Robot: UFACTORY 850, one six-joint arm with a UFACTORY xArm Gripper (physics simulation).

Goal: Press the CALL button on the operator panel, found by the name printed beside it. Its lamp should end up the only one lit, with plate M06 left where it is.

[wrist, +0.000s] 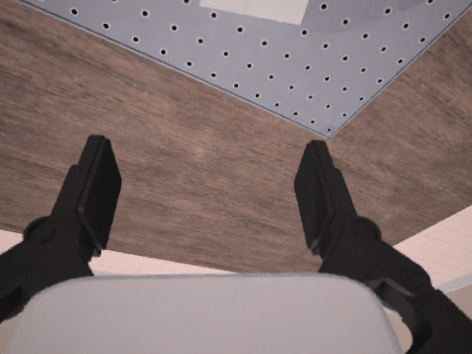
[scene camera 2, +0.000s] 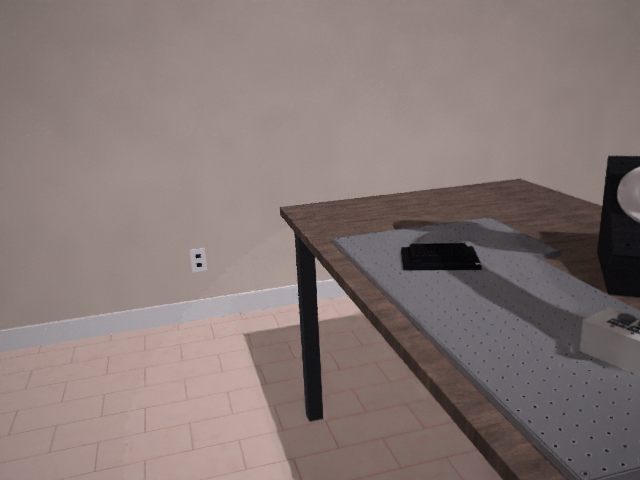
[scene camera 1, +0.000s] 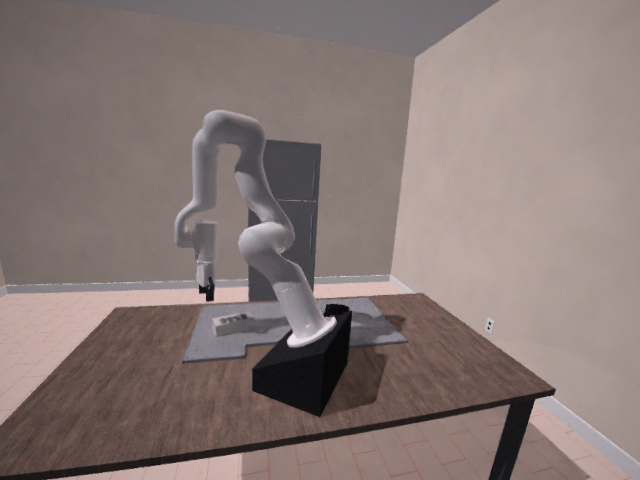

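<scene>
The operator panel, a pale box (scene camera 1: pixel 224 328) (scene camera 2: pixel 605 339) (wrist: pixel 260 8) with dark round buttons on top, stands on the grey perforated board (scene camera 1: pixel 217 352) (scene camera 2: pixel 547 408) (wrist: pixel 285 70). In the wrist view part of it shows at the top edge. Its printed names are too small to read, so I cannot tell which button is CALL or whether a lamp is lit. A black plate-like thing (scene camera 2: pixel 439 256) lies farther along the board; I can read no M06 label on it. My gripper (scene camera 1: pixel 207 295) (wrist: pixel 210 160) is open and empty, above and apart from the panel.
The black wedge-shaped base (scene camera 1: pixel 294 379) (scene camera 2: pixel 617 263) of the arm stands on the brown wooden table (scene camera 1: pixel 155 413) (scene camera 2: pixel 361 206) (wrist: pixel 200 185). In the wrist view a corner of the board lies ahead of the fingers. A grey fridge (scene camera 1: pixel 292 170) stands behind the table.
</scene>
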